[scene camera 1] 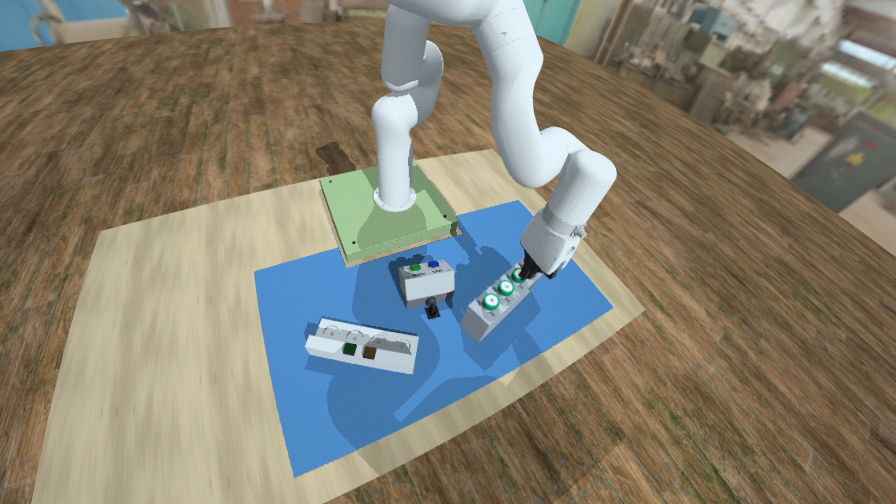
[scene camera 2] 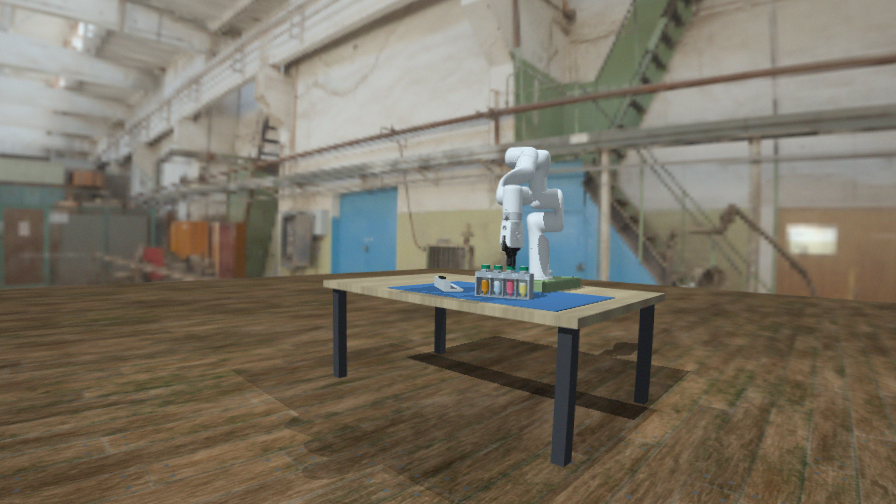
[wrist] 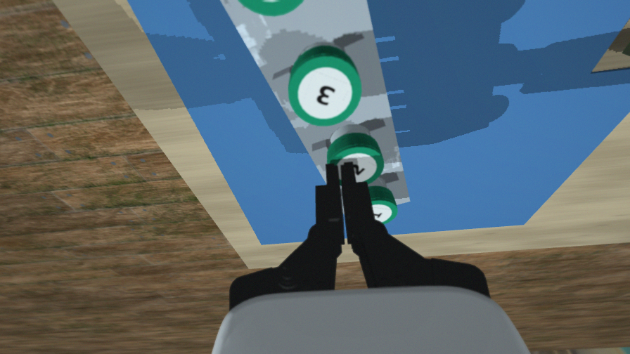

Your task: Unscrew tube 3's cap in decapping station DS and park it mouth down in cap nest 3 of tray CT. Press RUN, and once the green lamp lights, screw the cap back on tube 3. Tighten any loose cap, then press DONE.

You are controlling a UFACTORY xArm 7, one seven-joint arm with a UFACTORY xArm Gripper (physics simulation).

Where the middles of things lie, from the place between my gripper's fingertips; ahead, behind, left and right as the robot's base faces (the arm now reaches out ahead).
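Grey button box [scene camera 1: 427,286]: my hand 110 mm past it, 180 mm to the left of it, 80 mm above it.
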